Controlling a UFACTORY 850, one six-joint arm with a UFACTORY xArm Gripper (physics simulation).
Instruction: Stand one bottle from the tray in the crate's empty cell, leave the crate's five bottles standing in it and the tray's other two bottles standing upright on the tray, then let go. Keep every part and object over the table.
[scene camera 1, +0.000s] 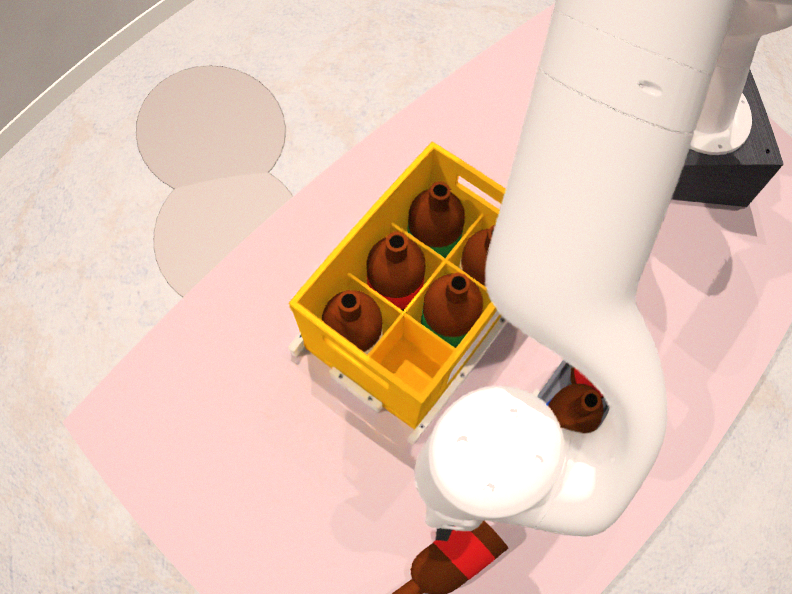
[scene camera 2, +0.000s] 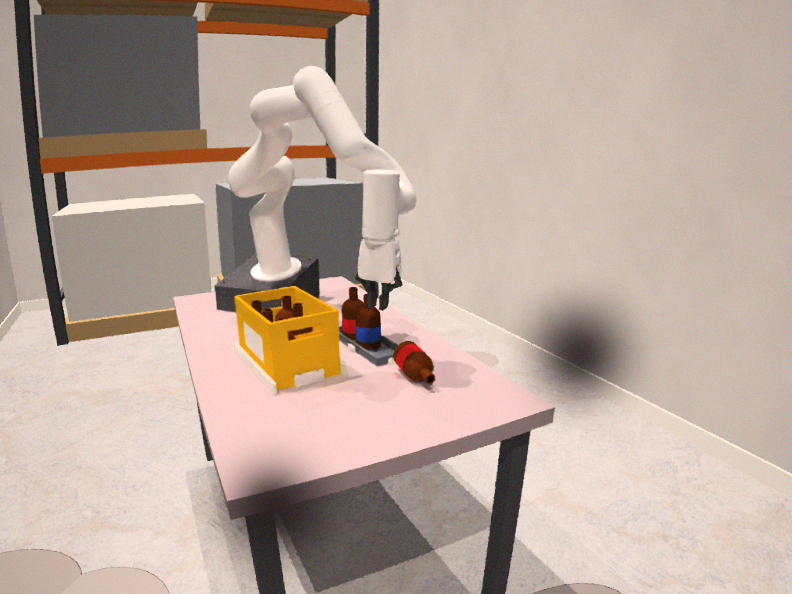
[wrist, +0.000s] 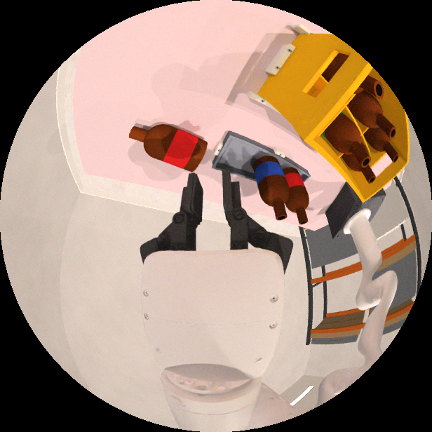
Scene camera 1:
blue-label bottle: 578, 407
red-label bottle: 395, 265
